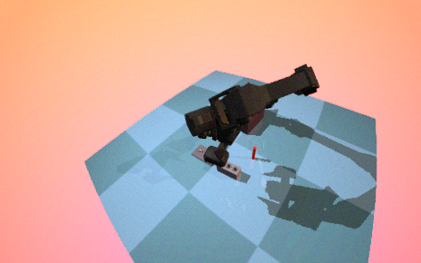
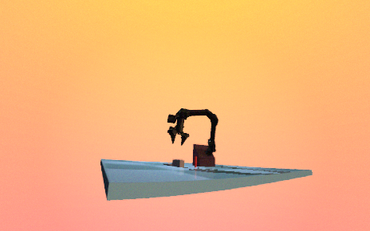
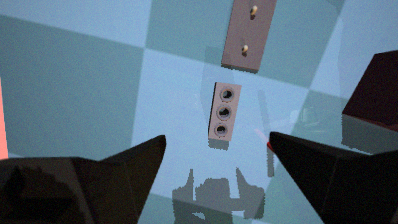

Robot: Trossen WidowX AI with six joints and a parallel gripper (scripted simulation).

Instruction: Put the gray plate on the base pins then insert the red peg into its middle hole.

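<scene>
The gray plate is 12 cm below my gripper tip and 2 cm behind it. Round my gripper tip: red peg (14 cm behind, 12 cm below, 5 cm to the left).
</scene>
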